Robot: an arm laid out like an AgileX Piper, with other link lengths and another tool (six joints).
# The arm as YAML. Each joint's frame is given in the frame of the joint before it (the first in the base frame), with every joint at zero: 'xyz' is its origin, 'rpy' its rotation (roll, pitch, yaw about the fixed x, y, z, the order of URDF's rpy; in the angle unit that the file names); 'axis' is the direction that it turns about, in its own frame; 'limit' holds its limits. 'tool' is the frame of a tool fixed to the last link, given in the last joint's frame.
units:
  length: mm
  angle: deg
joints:
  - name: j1
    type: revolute
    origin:
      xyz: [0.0, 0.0, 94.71]
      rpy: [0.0, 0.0, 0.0]
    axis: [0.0, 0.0, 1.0]
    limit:
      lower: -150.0
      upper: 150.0
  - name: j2
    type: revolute
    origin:
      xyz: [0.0, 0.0, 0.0]
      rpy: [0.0, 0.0, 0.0]
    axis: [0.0, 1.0, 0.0]
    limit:
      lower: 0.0
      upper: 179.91
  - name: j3
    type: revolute
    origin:
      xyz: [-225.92, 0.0, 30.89]
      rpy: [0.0, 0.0, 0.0]
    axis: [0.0, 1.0, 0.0]
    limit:
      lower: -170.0
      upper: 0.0
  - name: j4
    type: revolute
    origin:
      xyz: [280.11, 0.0, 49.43]
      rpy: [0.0, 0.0, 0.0]
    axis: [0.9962, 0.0, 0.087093]
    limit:
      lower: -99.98
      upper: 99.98
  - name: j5
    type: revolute
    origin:
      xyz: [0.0, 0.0, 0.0]
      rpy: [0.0, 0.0, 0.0]
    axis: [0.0, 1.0, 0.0]
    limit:
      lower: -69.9
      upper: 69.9
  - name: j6
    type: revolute
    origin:
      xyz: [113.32, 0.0, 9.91]
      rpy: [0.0, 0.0, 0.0]
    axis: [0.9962, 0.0, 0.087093]
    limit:
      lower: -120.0
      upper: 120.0
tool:
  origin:
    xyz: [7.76, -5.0, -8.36]
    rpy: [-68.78, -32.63, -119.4]
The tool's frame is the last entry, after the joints.
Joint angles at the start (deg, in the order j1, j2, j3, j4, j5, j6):
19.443 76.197 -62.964 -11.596 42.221 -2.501
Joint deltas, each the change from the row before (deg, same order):
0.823 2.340 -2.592 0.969 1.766 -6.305
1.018 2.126 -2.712 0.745 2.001 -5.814
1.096 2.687 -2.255 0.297 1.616 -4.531
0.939 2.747 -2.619 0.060 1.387 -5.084
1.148 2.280 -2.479 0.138 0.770 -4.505
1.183 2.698 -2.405 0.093 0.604 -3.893
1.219 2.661 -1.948 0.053 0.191 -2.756
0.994 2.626 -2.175 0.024 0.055 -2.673
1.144 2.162 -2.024 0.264 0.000 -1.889
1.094 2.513 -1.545 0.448 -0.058 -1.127
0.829 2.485 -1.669 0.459 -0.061 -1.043
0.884 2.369 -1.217 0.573 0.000 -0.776
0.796 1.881 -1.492 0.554 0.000 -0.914
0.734 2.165 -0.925 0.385 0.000 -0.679
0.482 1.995 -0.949 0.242 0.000 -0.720
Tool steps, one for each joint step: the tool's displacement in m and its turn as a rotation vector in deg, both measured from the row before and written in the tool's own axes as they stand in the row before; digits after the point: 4 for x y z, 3 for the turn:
-0.0005 -0.0081 0.0038 2.070 -1.759 -5.843
0.0008 -0.0091 0.0025 2.196 -1.634 -5.596
-0.0030 -0.0082 0.0065 1.605 -2.034 -5.021
0.0003 -0.0081 0.0070 1.949 -1.462 -5.498
0.0024 -0.0099 0.0053 2.379 -0.648 -4.807
0.0007 -0.0100 0.0081 2.160 -0.916 -4.374
-0.0010 -0.0102 0.0093 1.851 -0.893 -3.401
0.0011 -0.0088 0.0093 1.718 -0.478 -3.151
0.0021 -0.0100 0.0072 1.710 -0.135 -2.248
-0.0026 -0.0101 0.0103 1.443 -0.914 -1.473
-0.0018 -0.0083 0.0103 1.217 -0.767 -1.201
-0.0044 -0.0088 0.0105 1.190 -1.167 -0.938
-0.0004 -0.0078 0.0074 1.187 -0.408 -0.935
-0.0054 -0.0072 0.0102 0.947 -1.234 -0.919
-0.0044 -0.0050 0.0094 0.712 -1.037 -0.892

